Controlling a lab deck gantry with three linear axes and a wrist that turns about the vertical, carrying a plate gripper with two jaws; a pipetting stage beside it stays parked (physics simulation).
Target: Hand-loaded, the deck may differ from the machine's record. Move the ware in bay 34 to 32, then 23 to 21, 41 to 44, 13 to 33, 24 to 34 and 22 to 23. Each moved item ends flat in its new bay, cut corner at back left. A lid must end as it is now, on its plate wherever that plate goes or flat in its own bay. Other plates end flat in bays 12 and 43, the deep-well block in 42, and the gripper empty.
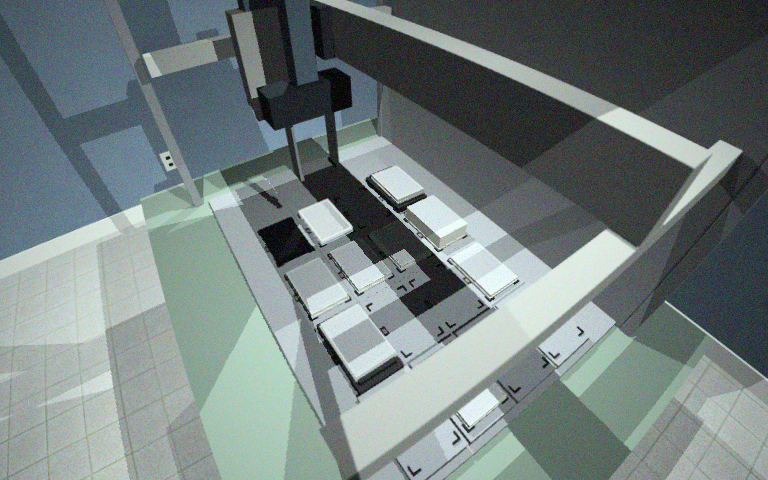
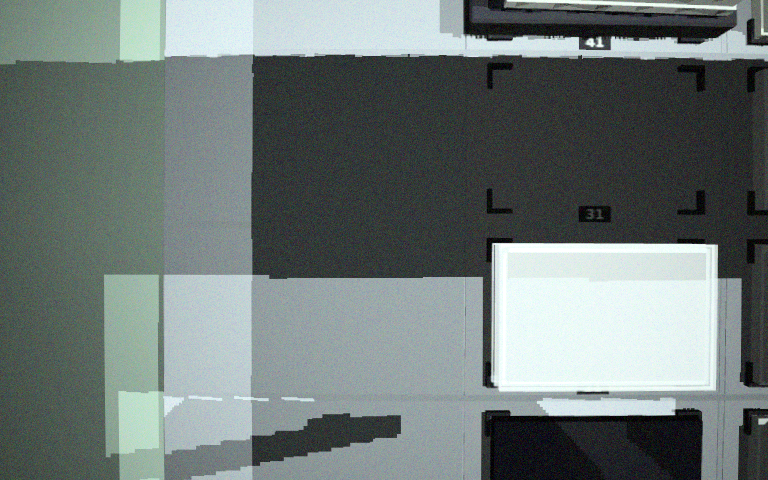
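Observation:
My gripper hangs over the deck's back left part, its two jaws apart with no ware between them. A white plate lies flat in bay 21. A shadowed plate is in bay 32. Plates lie in bay 12, bay 22, bay 43 and bay 24. The ware in bay 13 and in bay 41 sits on dark bases. The tall deep-well block stands in bay 42. Cut corners are too small to tell.
A flat black item lies in bay 11. Bay 31 shows bare corner marks. The pale front beam crosses above the deck and hides parts of it. The parked stage is beside the gripper column.

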